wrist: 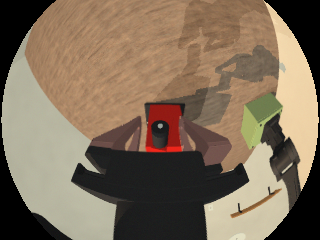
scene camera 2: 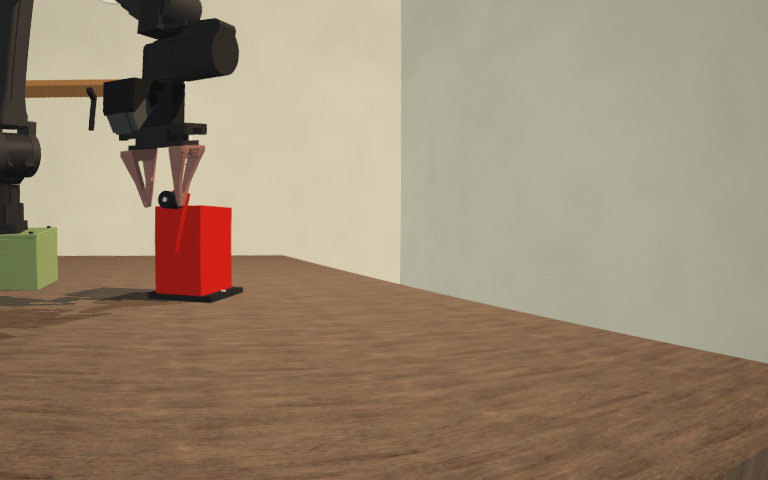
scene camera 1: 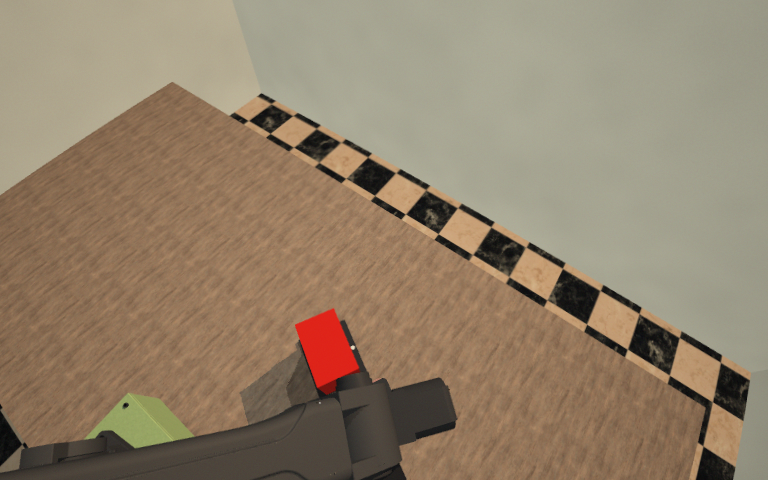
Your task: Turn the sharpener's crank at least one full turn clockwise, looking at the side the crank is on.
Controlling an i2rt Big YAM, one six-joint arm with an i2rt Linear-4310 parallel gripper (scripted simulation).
Labels:
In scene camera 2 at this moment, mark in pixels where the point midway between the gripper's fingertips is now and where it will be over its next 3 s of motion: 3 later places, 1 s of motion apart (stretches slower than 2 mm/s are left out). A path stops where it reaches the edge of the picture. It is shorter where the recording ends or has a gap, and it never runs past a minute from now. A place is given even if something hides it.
The gripper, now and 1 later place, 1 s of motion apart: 164,206; 167,161

